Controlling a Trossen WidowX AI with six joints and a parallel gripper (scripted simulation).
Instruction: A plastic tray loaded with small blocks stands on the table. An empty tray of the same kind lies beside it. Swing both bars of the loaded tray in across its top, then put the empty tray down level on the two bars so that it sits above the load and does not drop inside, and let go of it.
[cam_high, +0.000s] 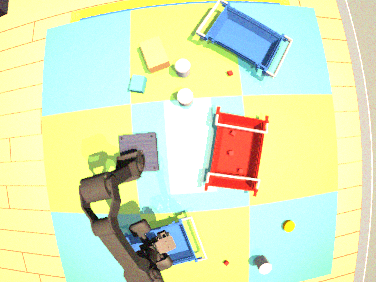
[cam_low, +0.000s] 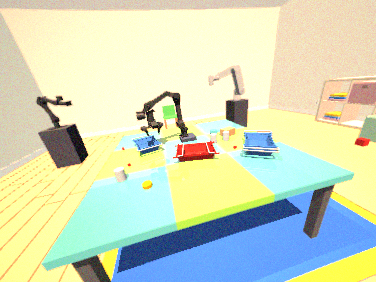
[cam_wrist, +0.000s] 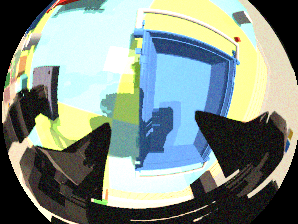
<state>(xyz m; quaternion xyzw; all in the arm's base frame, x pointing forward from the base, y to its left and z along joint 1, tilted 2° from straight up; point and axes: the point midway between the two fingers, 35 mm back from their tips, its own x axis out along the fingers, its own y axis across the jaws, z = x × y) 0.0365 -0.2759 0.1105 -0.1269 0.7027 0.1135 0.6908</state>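
The blue tray is 1 cm behind my gripper tip, 8 cm to the right of it and 6 cm below it. Also, from my gripper tip: teal block (1 cm ahead, 56 cm to the left, 8 cm below); tan block (9 cm ahead, 67 cm to the left, 7 cm below); yellow disc (53 cm ahead, 10 cm to the right, 9 cm below).
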